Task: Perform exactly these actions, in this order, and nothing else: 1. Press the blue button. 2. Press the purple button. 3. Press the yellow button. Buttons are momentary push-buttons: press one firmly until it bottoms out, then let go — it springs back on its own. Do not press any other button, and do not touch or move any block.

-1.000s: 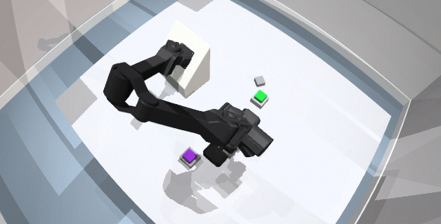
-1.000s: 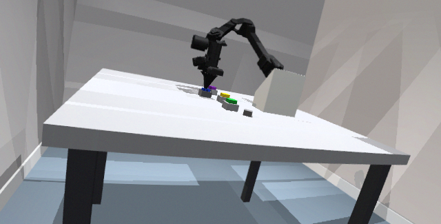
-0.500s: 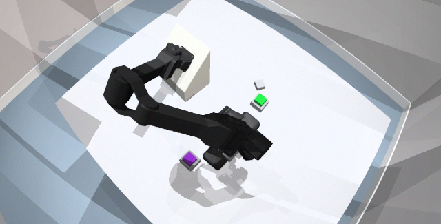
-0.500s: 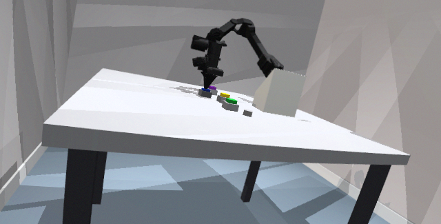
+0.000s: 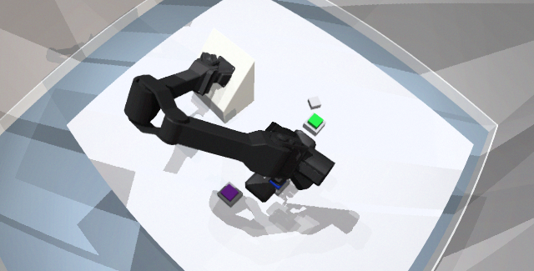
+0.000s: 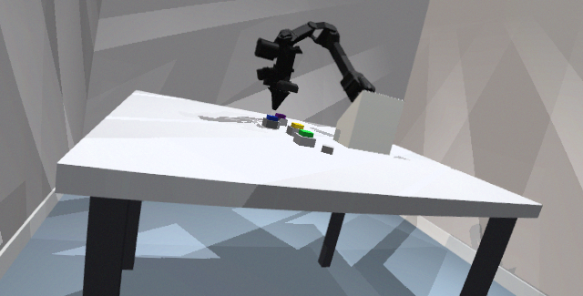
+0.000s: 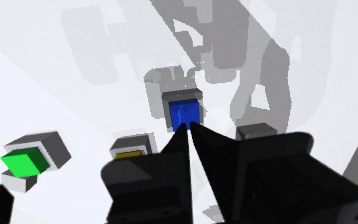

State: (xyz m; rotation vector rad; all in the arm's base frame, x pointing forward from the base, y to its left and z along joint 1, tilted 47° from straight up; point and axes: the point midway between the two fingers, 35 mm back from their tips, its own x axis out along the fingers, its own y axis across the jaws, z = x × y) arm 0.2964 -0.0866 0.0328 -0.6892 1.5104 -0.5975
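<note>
My gripper tip is now 30 mm above the blue button. From my gripper tip the other things lie so: green button (200 mm to the left, 50 mm behind, 30 mm below); yellow button (70 mm to the left, 70 mm behind, 30 mm below); purple button (110 mm to the right, 60 mm behind, 30 mm below).
</note>
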